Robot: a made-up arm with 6 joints. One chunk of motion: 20 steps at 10 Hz.
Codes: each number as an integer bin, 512 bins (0 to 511) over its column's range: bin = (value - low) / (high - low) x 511, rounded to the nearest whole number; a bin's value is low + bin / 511 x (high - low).
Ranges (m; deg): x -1.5..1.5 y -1.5..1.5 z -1.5..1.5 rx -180..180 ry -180..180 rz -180..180
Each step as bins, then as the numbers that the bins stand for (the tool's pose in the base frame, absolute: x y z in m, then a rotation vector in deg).
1 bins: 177 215 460 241 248 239
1 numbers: -0.4609 -0.2378 1.2006 -10.22 -5.28 -11.62
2 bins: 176 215 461 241 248 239
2 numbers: -0.4667 -0.2378 1.2065 -10.22 -5.28 -11.62
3 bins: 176 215 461 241 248 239
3 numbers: -0.4667 -0.2378 1.2065 -10.22 -5.28 -11.62
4 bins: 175 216 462 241 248 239
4 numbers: -0.4726 -0.2319 1.2123 -10.22 -5.28 -11.62
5 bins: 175 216 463 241 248 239
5 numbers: -0.4726 -0.2319 1.2182 -10.22 -5.28 -11.62
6 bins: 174 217 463 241 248 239
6 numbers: -0.4785 -0.2260 1.2182 -10.22 -5.28 -11.62
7 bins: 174 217 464 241 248 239
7 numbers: -0.4785 -0.2260 1.2241 -10.22 -5.28 -11.62
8 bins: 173 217 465 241 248 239
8 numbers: -0.4843 -0.2260 1.2299 -10.22 -5.28 -11.62
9 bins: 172 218 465 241 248 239
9 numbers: -0.4902 -0.2202 1.2299 -10.22 -5.28 -11.62
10 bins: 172 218 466 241 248 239
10 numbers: -0.4902 -0.2202 1.2358 -10.22 -5.28 -11.62
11 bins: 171 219 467 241 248 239
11 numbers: -0.4961 -0.2143 1.2417 -10.22 -5.28 -11.62
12 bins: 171 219 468 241 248 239
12 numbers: -0.4961 -0.2143 1.2476 -10.22 -5.28 -11.62
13 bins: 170 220 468 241 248 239
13 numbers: -0.5020 -0.2084 1.2476 -10.22 -5.28 -11.62
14 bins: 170 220 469 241 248 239
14 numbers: -0.5020 -0.2084 1.2534 -10.22 -5.28 -11.62
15 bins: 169 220 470 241 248 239
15 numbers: -0.5078 -0.2084 1.2593 -10.22 -5.28 -11.62
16 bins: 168 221 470 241 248 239
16 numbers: -0.5137 -0.2025 1.2593 -10.22 -5.28 -11.62
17 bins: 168 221 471 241 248 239
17 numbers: -0.5137 -0.2025 1.2652 -10.22 -5.28 -11.62
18 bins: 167 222 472 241 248 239
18 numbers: -0.5196 -0.1967 1.2710 -10.22 -5.28 -11.62
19 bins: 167 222 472 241 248 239
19 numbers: -0.5196 -0.1967 1.2710 -10.22 -5.28 -11.62
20 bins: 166 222 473 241 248 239
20 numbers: -0.5254 -0.1967 1.2769 -10.22 -5.28 -11.62
